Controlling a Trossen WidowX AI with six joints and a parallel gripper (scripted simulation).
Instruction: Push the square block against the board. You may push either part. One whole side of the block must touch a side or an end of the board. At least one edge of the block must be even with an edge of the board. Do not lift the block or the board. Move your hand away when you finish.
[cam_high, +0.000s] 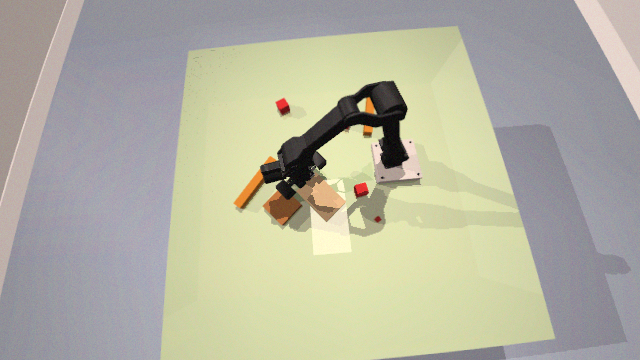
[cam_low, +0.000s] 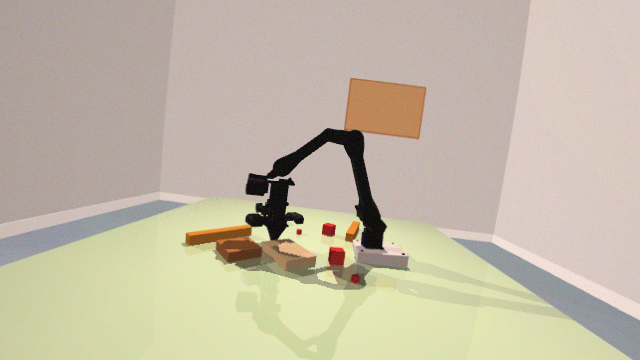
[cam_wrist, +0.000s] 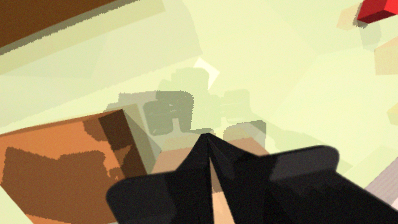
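My gripper tip is 5 cm past the flat peach board, 8 cm to the right of it and 1 cm below it. From my gripper tip the other things lie so: dark brown square block (10 cm ahead, 8 cm to the left, 1 cm above).
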